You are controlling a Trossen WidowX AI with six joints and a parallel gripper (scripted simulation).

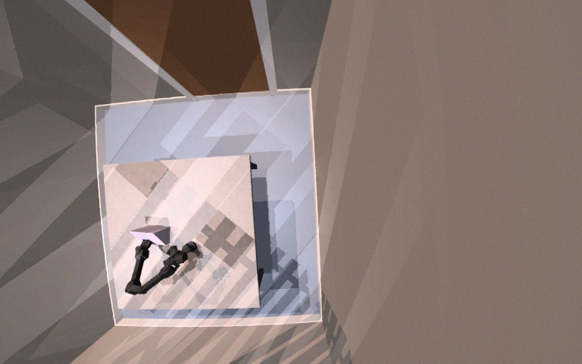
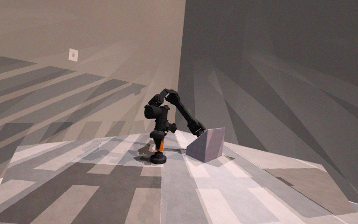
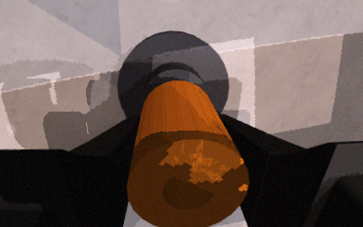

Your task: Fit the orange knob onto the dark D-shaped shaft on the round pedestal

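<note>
The orange knob lies 20 mm above my gripper tip. The rest, counted from my gripper tip: dark round pedestal: 40 mm below.
</note>
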